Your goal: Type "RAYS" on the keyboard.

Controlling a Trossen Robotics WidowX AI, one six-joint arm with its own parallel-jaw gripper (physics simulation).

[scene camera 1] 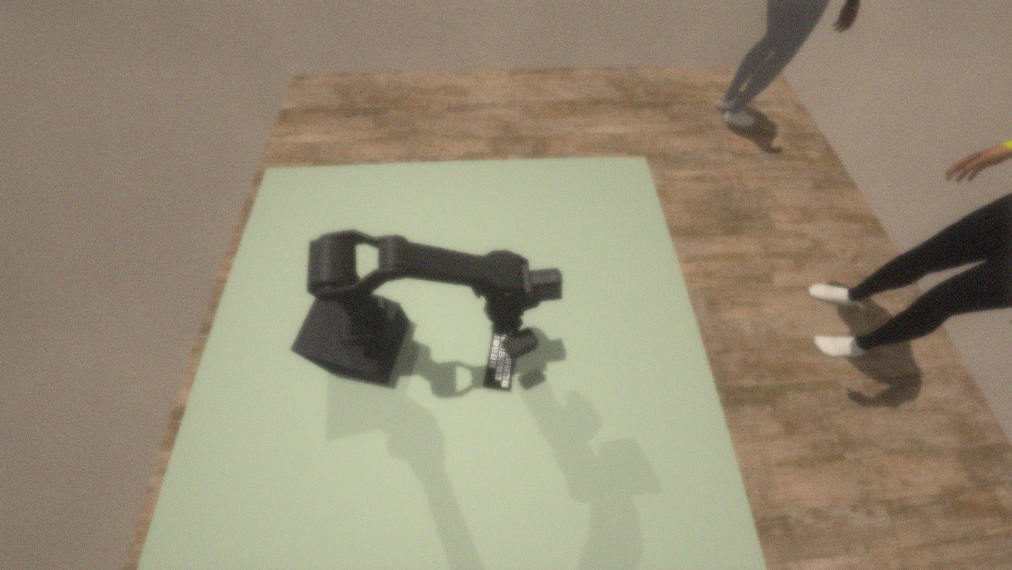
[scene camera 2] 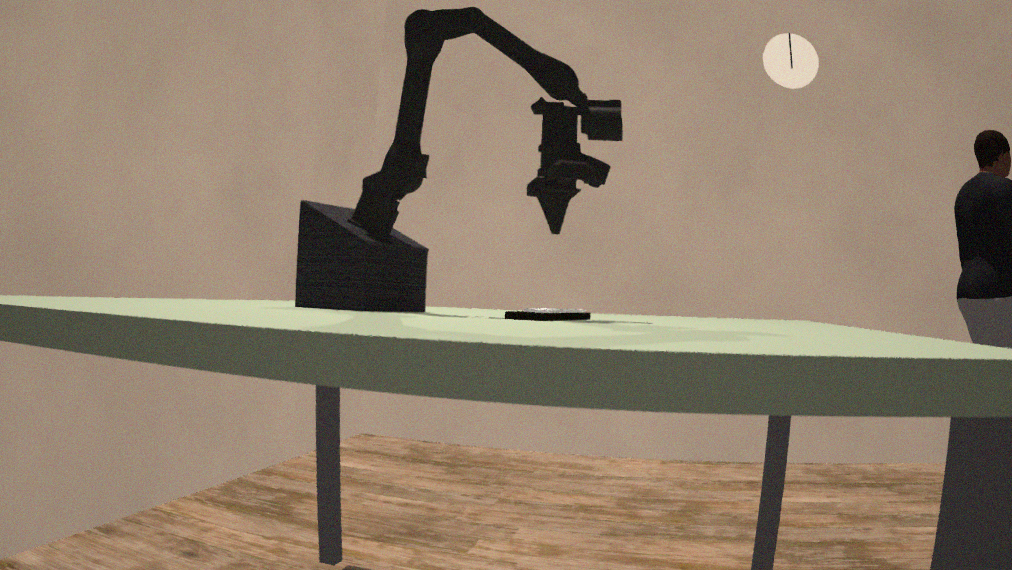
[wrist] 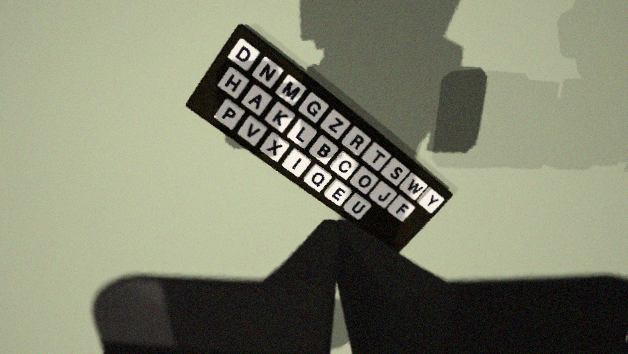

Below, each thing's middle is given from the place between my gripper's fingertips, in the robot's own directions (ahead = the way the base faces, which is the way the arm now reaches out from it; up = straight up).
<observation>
Now: the black keyboard [scene camera 2: 516, 315] 12 cm below my hand and 1 cm to the right of it.
</observation>
